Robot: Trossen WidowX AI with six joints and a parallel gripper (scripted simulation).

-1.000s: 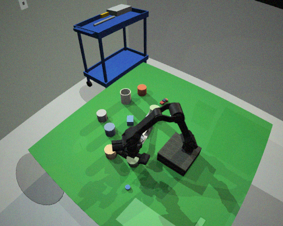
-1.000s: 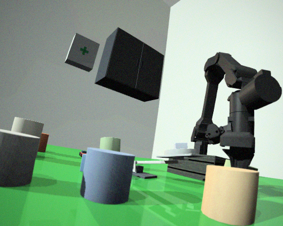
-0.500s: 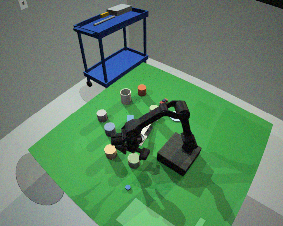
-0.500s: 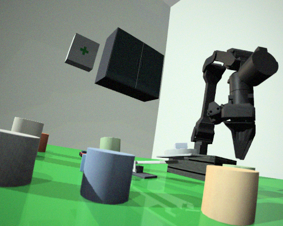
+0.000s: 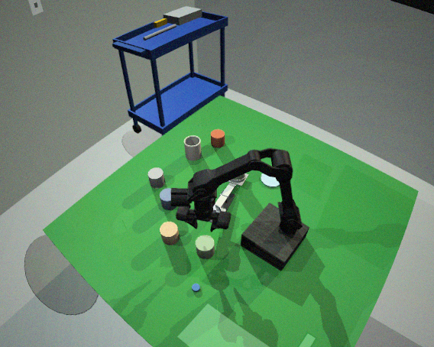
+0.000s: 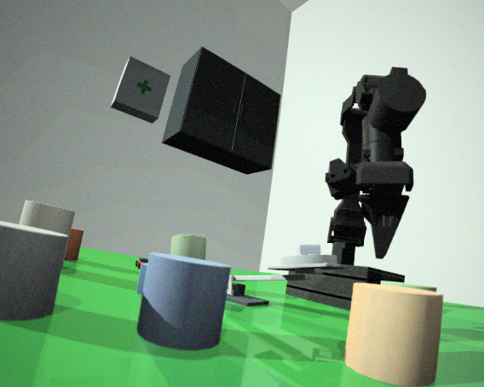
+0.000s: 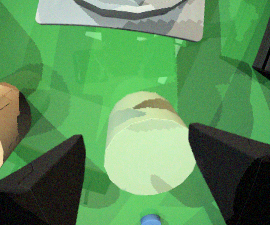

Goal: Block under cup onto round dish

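Now: the block 20 mm ahead of my gripper tip, 100 mm to the right of it and 10 mm below it. Round my gripper tip: tan cup: 120 mm ahead, 40 mm to the left, 60 mm below; then balance: 40 mm ahead, 220 mm to the right, 60 mm below; then small blue disc: 70 mm behind, 190 mm to the left, 90 mm below.
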